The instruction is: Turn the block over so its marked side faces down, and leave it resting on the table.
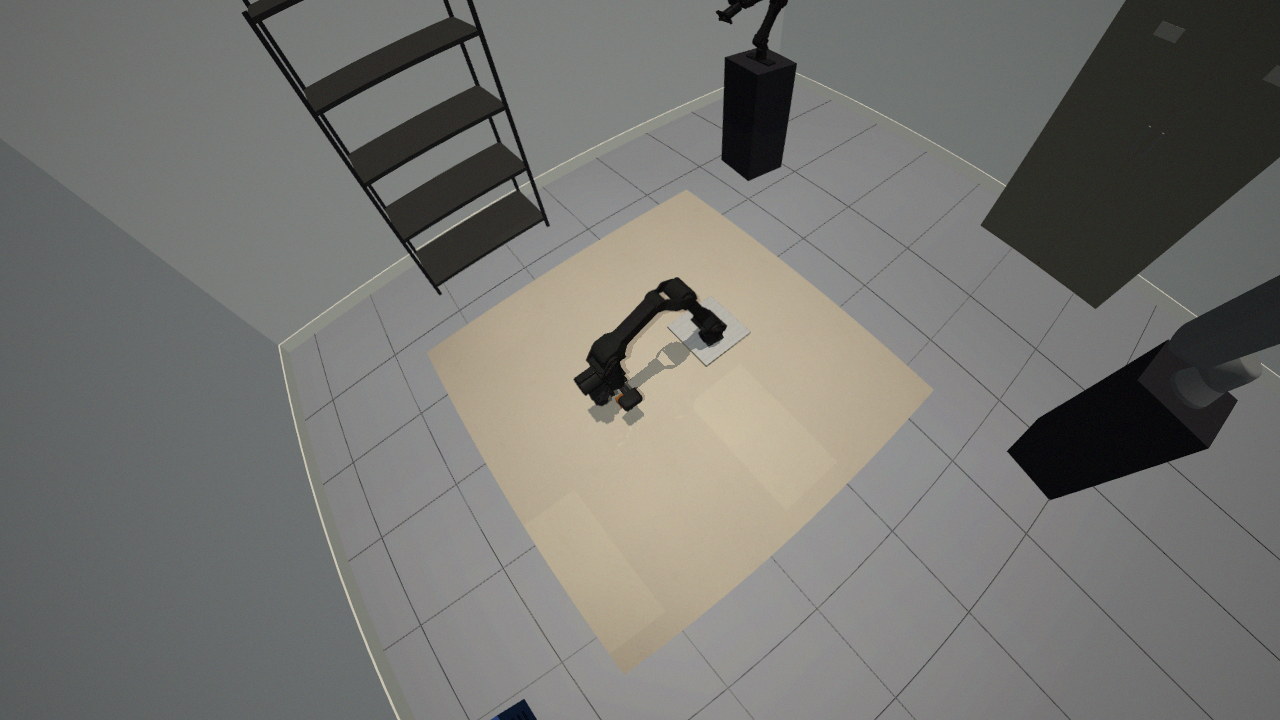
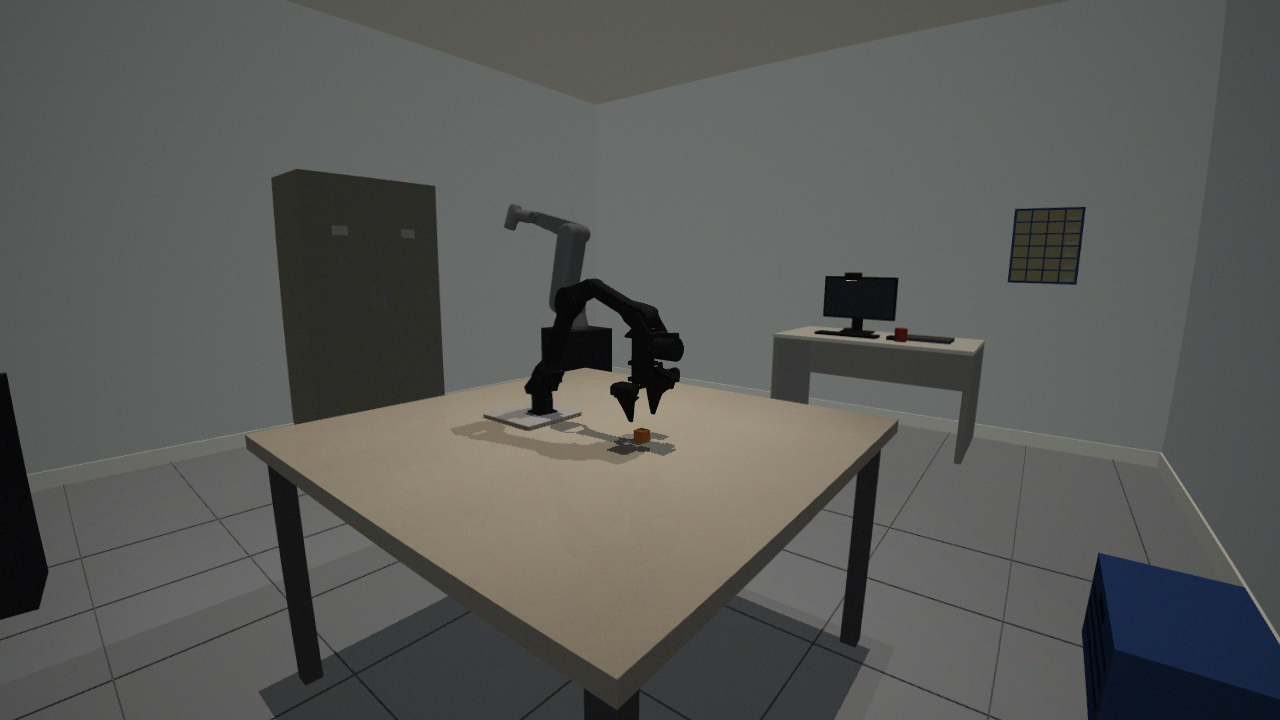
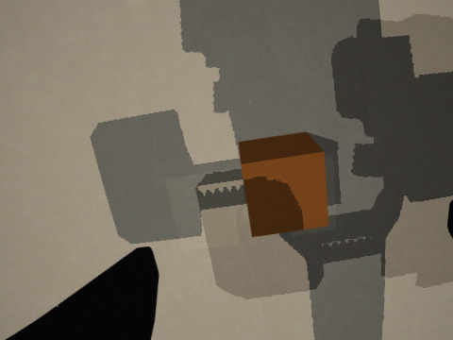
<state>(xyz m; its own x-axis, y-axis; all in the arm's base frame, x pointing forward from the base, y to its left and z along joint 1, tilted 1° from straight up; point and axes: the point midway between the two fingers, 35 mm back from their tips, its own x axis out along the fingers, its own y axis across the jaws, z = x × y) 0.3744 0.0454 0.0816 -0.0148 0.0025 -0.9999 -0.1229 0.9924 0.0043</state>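
The block is 1 cm behind my gripper tip and 5 cm below it.
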